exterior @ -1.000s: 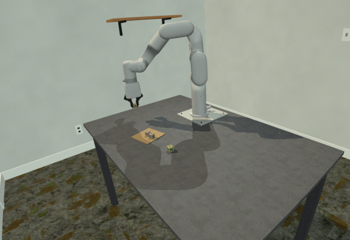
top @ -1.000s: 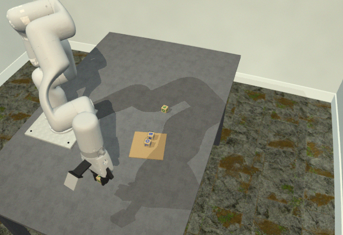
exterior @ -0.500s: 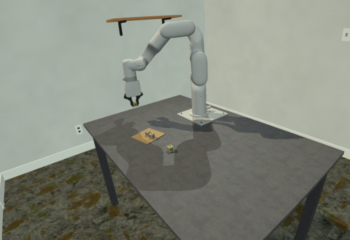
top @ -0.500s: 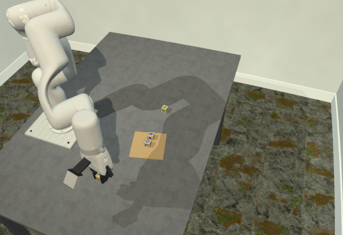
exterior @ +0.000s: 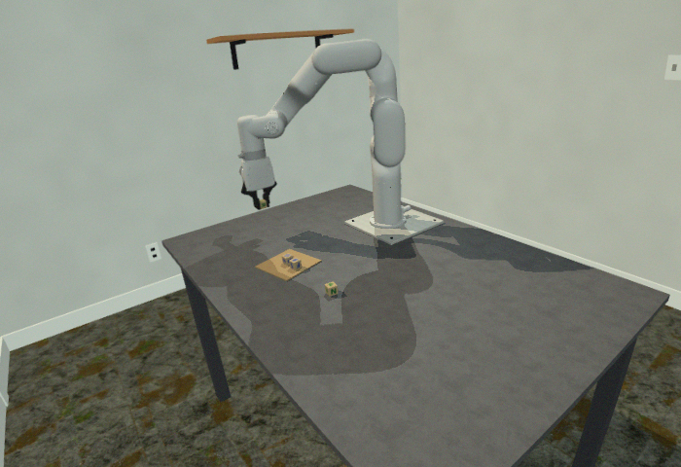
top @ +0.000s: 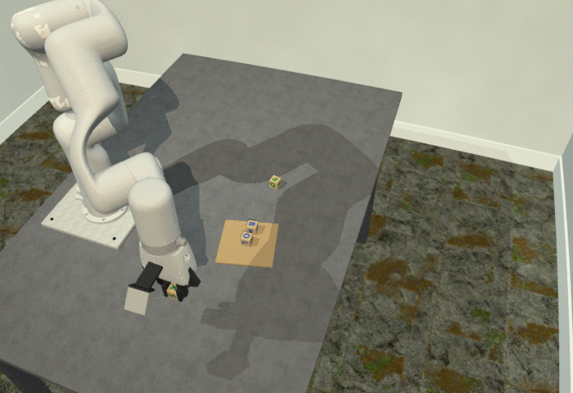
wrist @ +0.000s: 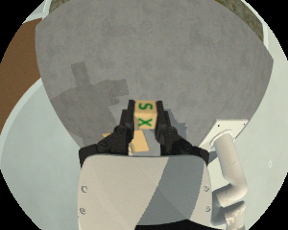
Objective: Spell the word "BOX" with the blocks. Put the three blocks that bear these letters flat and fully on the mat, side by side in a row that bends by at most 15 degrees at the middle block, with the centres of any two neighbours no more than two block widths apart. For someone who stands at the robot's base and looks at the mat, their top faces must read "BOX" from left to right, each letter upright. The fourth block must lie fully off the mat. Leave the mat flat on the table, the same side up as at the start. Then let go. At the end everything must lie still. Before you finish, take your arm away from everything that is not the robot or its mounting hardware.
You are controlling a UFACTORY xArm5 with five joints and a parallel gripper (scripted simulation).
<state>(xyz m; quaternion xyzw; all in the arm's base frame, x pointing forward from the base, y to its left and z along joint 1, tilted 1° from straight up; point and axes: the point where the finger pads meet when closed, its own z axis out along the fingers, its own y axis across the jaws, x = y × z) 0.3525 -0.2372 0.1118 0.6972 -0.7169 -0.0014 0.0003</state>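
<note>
Now: hand 6 cm short of the O block, 25 cm to the right of it and 10 cm above it. Round my hand: X block: 1 cm below; B block: 5 cm ahead, 29 cm to the left, 10 cm below; tan mat: 6 cm ahead, 25 cm to the left, 12 cm below.
</note>
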